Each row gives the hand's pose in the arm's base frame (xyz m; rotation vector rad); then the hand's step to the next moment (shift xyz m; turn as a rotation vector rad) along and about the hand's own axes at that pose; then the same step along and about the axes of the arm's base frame.
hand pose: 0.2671 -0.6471 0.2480 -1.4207 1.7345 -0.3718
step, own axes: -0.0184 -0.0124 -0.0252 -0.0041 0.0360 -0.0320
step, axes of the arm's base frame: -0.0107 0.0060 0.0313 -0.0478 0.0063 -0.0036
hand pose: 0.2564 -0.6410 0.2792 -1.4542 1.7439 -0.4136
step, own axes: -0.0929 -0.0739 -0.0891 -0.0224 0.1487 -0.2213
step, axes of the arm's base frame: -0.0169 0.0440 0.1407 -0.2640 0.0097 0.0422
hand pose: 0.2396 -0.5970 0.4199 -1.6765 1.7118 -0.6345
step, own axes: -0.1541 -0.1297 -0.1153 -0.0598 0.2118 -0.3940
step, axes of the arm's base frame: -0.0014 0.1331 0.1902 -0.4348 0.0336 0.1161
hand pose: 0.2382 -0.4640 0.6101 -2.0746 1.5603 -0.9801
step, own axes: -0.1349 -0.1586 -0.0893 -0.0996 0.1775 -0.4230
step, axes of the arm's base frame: 0.0253 0.1882 0.1236 -0.4378 0.0854 0.1463
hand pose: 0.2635 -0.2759 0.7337 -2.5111 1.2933 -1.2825
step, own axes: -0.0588 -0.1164 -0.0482 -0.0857 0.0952 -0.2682
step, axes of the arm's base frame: 0.0253 0.1316 0.0371 -0.2732 0.0810 0.0846
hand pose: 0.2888 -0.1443 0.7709 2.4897 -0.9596 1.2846
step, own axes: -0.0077 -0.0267 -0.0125 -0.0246 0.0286 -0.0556
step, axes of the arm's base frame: 0.0050 0.0296 0.0050 -0.0650 0.0131 0.0111
